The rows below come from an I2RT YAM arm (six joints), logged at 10 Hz.
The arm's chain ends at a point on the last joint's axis. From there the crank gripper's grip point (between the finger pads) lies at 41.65 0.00 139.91 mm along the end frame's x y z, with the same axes.
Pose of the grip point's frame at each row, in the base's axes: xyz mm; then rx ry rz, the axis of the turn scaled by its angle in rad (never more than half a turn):
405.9, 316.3, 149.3, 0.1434, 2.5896, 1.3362
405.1, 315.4, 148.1, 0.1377, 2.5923, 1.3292
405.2, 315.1, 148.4, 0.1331, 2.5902, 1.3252
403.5, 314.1, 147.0, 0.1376, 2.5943, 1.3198
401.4, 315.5, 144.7, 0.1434, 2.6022, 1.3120
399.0, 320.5, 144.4, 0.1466, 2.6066, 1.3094
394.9, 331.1, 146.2, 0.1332, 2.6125, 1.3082
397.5, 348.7, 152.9, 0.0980, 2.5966, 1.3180
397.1, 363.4, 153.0, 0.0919, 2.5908, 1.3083
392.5, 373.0, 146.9, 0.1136, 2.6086, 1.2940
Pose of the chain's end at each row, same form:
412.5, 197.7, 234.1, 0.1434, 2.5896, 1.3362
411.8, 197.3, 233.6, 0.1377, 2.5923, 1.3292
411.6, 197.2, 234.2, 0.1331, 2.5902, 1.3252
409.9, 196.5, 233.2, 0.1376, 2.5943, 1.3198
408.0, 198.4, 231.7, 0.1434, 2.6022, 1.3120
405.9, 203.7, 231.6, 0.1466, 2.6066, 1.3094
402.9, 214.6, 233.8, 0.1332, 2.6125, 1.3082
405.6, 231.7, 239.8, 0.0980, 2.5966, 1.3180
404.2, 246.8, 240.6, 0.0919, 2.5908, 1.3083
399.9, 257.4, 235.7, 0.1136, 2.6086, 1.2940

